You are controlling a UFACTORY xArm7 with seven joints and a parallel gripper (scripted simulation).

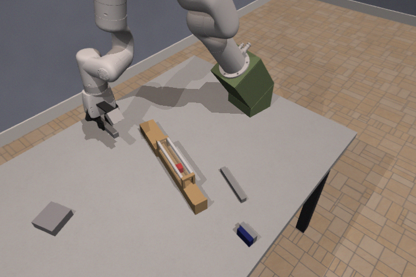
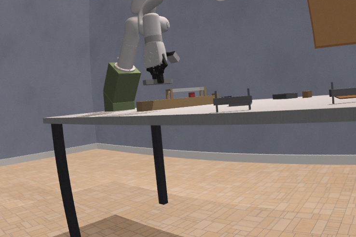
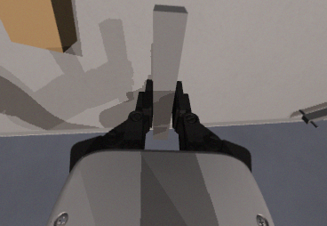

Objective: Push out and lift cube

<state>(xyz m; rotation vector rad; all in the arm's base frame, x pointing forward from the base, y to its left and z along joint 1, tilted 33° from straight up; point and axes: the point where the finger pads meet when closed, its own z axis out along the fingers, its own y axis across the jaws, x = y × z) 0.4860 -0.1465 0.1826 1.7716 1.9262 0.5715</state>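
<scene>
My gripper is now 12 cm past the wooden channel, 26 cm to the right of it and 8 cm above it. From my hand the other things lie so: brown cube (40 cm ahead, 58 cm to the left, 12 cm below); then flat grey block (29 cm ahead, 17 cm to the left, 12 cm below); then blue block (14 cm behind, 61 cm to the left, 12 cm below).
</scene>
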